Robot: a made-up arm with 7 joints. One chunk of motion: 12 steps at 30 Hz.
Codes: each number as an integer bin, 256 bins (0 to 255) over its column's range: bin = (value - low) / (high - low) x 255, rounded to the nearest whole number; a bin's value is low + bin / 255 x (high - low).
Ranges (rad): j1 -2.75..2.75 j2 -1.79..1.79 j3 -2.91..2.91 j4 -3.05..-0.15 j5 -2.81..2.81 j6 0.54..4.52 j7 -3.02..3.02
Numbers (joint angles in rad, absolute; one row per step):
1: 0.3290 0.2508 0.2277 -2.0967 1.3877 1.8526 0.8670
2: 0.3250 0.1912 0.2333 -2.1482 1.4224 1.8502 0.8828
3: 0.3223 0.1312 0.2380 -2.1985 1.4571 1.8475 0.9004
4: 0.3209 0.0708 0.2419 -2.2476 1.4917 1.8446 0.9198
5: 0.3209 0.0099 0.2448 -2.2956 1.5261 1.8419 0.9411
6: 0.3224 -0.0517 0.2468 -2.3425 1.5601 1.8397 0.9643
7: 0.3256 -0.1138 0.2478 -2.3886 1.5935 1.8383 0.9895
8: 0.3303 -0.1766 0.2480 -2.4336 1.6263 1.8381 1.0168
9: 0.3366 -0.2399 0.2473 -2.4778 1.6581 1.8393 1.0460
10: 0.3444 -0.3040 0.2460 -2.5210 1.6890 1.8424 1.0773
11: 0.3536 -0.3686 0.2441 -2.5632 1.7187 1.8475 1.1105
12: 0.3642 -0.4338 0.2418 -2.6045 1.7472 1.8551 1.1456
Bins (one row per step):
1: 143 145 137 84 190 84 164
2: 143 141 138 79 192 84 165
3: 142 137 138 75 194 84 166
4: 142 133 138 71 195 84 166
5: 142 128 138 66 197 83 167
6: 142 124 138 62 198 83 168
7: 143 119 138 58 200 83 169
8: 143 115 138 54 201 83 170
9: 143 110 138 50 203 83 172
10: 143 106 138 47 204 83 173
11: 144 101 138 43 205 84 174
12: 144 97 138 39 207 84 176

